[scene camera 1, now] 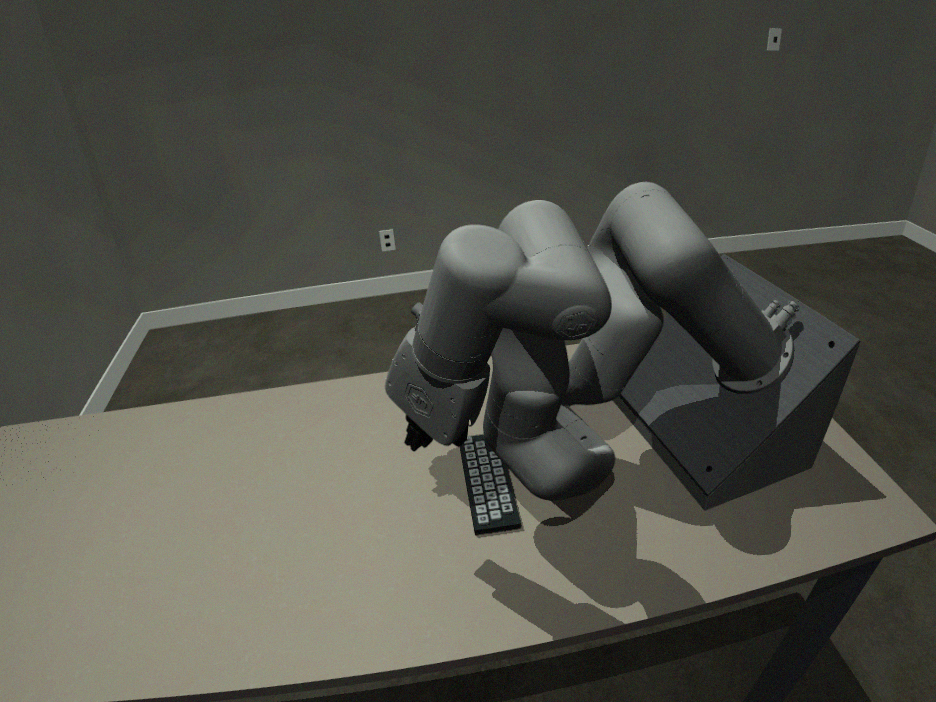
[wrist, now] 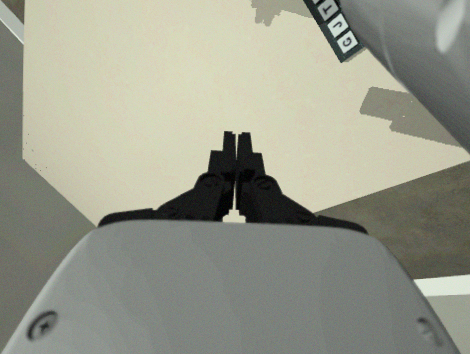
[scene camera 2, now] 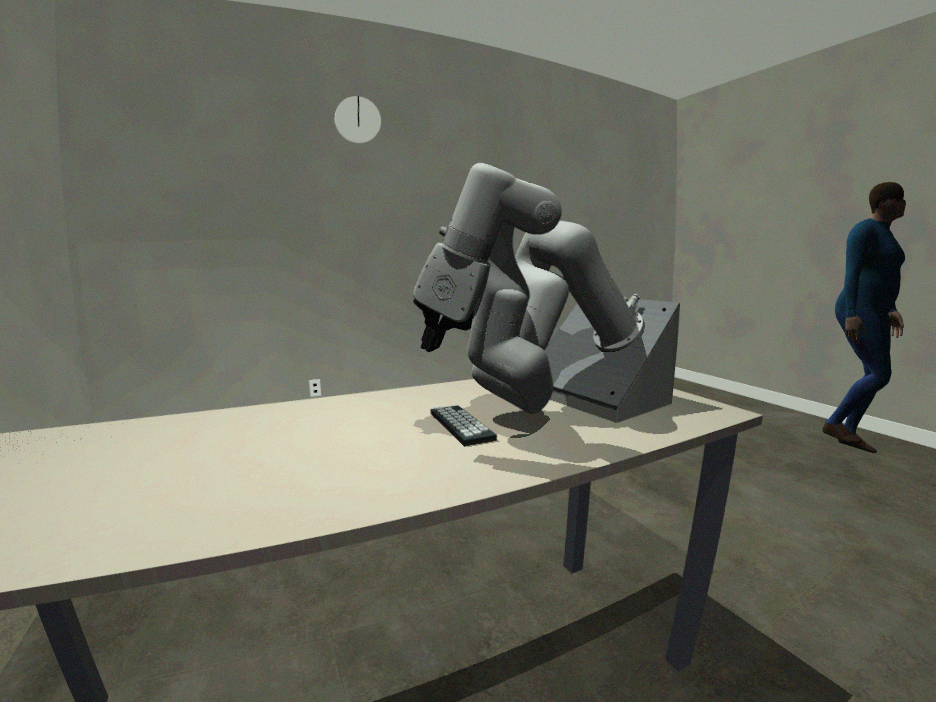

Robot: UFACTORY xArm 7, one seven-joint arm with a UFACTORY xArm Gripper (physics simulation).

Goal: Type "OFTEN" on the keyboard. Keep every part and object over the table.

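Places are measured from the arm's base along level axes (x left, y up, z ahead), in metres.
Pixels of known places: gripper, fingertip midpoint: (scene camera 1: 417, 440) (wrist: 235, 151) (scene camera 2: 428, 348); arm's base at its link origin: (scene camera 1: 753, 355) (scene camera 2: 619, 331).
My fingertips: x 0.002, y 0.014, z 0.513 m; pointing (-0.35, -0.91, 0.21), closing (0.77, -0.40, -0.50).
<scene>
Ahead of a thing's pixels: the offset from my fingertips to its top centre. "spot": to the spot under its first point. Level surfaces: height alone.
A dark keyboard {dx -0.046, dy -0.165, dz -0.102 m} (scene camera 1: 489, 487) (scene camera 2: 462, 424) with several rows of light letter keys lies flat on the table. In the wrist view one end of the keyboard {spot: dx +0.010, dy -0.165, dz -0.068 m} (wrist: 344, 46) shows at the upper right, with keys T, J and G; the arm hides the rest. My gripper (scene camera 1: 414, 445) (scene camera 2: 430, 349) (wrist: 235, 151) is shut and empty. It hangs tilted, high above the table, beyond the keyboard's far end as seen in scene camera 1. The fingertips are apart from the keyboard. In scene camera 1 the hand partly hides the gripper.
The table {dy -0.182 m} (scene camera 1: 226, 528) (scene camera 2: 226, 483) (wrist: 125, 90) bears the keyboard and the grey wedge-shaped arm base (scene camera 1: 801, 423) (scene camera 2: 651, 370). A bent arm link (scene camera 1: 555, 460) (scene camera 2: 517, 370) (wrist: 425, 60) hangs low beside the keyboard. A person (scene camera 2: 873, 287) stands on the floor at the right, away from the table.
</scene>
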